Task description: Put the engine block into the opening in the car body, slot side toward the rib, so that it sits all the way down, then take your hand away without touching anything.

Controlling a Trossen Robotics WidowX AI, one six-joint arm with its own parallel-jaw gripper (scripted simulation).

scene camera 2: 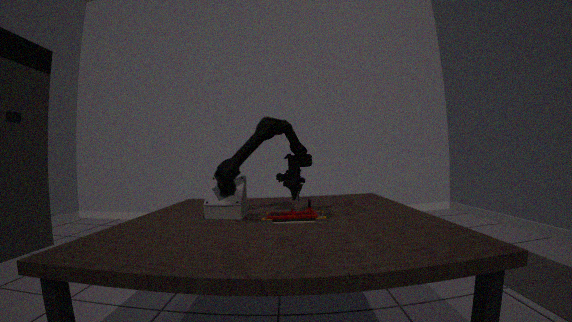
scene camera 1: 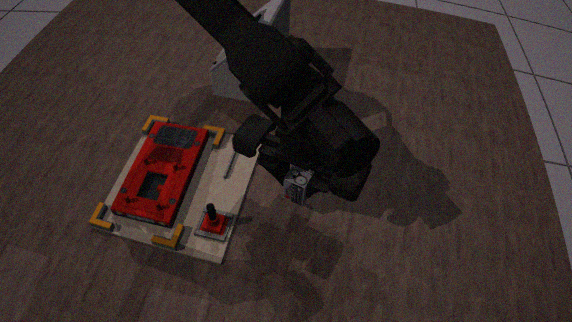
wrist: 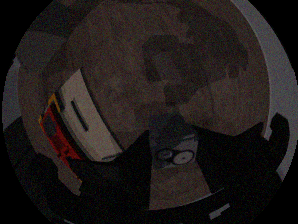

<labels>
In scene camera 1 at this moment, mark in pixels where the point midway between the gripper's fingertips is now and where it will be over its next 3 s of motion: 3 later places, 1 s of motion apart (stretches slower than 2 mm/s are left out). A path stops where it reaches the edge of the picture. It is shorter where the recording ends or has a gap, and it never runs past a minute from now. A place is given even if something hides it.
The gripper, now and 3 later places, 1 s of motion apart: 297, 190; 296, 203; 296, 204; 298, 190
</labels>
